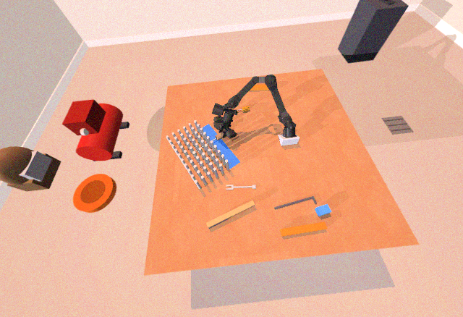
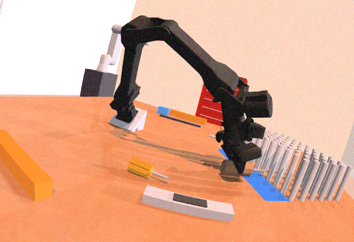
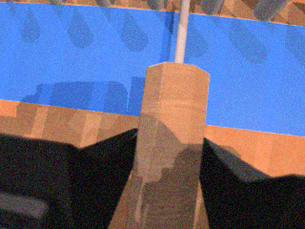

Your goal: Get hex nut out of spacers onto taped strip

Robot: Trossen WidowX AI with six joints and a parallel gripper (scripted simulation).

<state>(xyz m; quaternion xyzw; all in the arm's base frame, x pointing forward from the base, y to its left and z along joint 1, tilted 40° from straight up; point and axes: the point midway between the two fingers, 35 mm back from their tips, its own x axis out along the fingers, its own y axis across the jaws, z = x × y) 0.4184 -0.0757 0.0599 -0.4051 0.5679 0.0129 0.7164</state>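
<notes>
The blue taped strip is 3 cm ahead of my gripper tip, 6 cm to the left of it and 1 cm below it. Also, from my gripper tip: hex nut: 18 cm ahead, 10 cm to the left, 1 cm below; wooden-handled tool: 9 cm ahead, 5 cm to the left; yellow-handled screwdriver: 19 cm behind, 21 cm to the right, 1 cm above.
</notes>
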